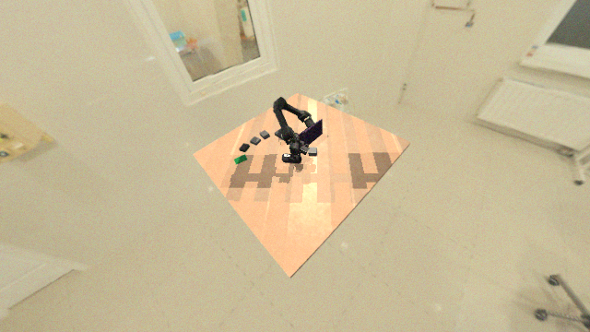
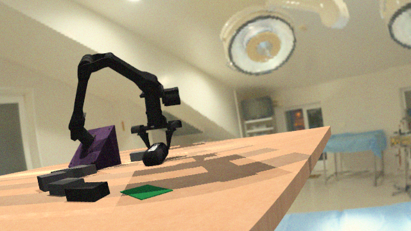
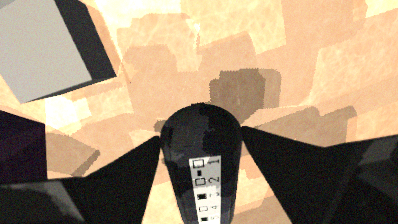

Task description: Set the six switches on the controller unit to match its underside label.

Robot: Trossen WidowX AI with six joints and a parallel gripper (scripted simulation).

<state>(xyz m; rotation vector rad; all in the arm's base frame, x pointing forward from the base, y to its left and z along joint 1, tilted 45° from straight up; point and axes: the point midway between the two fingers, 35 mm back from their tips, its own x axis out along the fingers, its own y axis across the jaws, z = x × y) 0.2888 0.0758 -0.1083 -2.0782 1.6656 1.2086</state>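
The grey block is 14 cm behind my gripper tip, 2 cm to the left of it and 2 cm below it. Also, from my gripper tip: flat green card: 29 cm ahead, 38 cm to the right, 4 cm below.
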